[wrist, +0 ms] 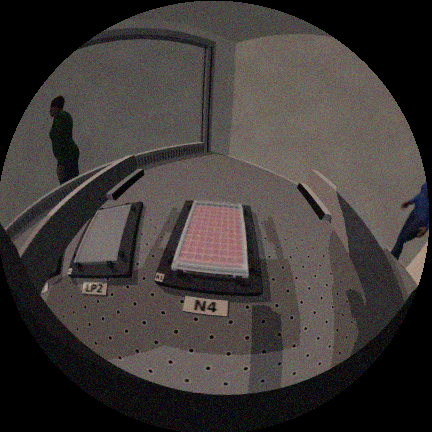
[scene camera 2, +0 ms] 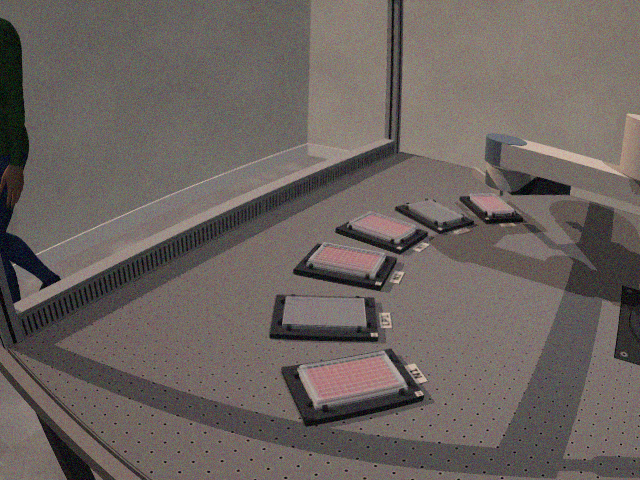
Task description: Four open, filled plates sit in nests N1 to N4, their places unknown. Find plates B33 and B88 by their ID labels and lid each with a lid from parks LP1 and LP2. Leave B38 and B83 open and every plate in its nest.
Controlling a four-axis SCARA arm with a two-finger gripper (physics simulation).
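Places are measured from the arm's base along level axes (x ahead, y left, z up), in millimetres.
Pixels of known places: gripper, fingertip midpoint: [wrist: 220, 164].
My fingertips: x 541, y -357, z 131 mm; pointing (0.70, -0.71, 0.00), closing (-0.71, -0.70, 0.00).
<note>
Behind a point stands the place of what it marks.
My gripper [wrist: 220, 164] {x 541, y -357, z 131 mm} is open and empty, its two pads wide apart above and beyond nest N4 [wrist: 212, 286] {x 503, y -322, z 25 mm}. A pink-filled plate [wrist: 215, 237] {x 546, y -362, z 38 mm} [scene camera 2: 490, 202] {x 564, y -369, z 37 mm} sits in N4, with no readable ID on it. A grey lid [wrist: 106, 234] {x 652, y -233, z 31 mm} [scene camera 2: 439, 210] {x 662, y -234, z 31 mm} lies on park LP2 [wrist: 131, 250] {x 606, y -263, z 21 mm}, left of N4. In the scene view, another grey lid [scene camera 2: 324, 311] {x 643, y 296, z 31 mm} lies on park LP1 [scene camera 2: 277, 322] {x 690, y 355, z 23 mm}. Pink-filled plates sit in nest N1 [scene camera 2: 295, 395] {x 562, y 487, z 25 mm}, the nearest plate [scene camera 2: 354, 376] {x 513, y 424, z 39 mm}, and in two nests between the parks, the plates [scene camera 2: 346, 258] {x 704, y 130, z 38 mm} [scene camera 2: 383, 225] {x 724, y -56, z 36 mm} there. Their IDs are unreadable.
The arm [scene camera 2: 558, 157] {x 345, y 35, z 292 mm} reaches in from the right, low near N4. A slotted rail [scene camera 2: 206, 232] {x 1004, y 190, z 34 mm} runs along the table's left edge. A dark plate-like fixture [scene camera 2: 628, 328] {x 126, y 32, z 12 mm} stands at the right edge. People stand outside, one in green [wrist: 62, 135] and one in blue [wrist: 417, 215].
</note>
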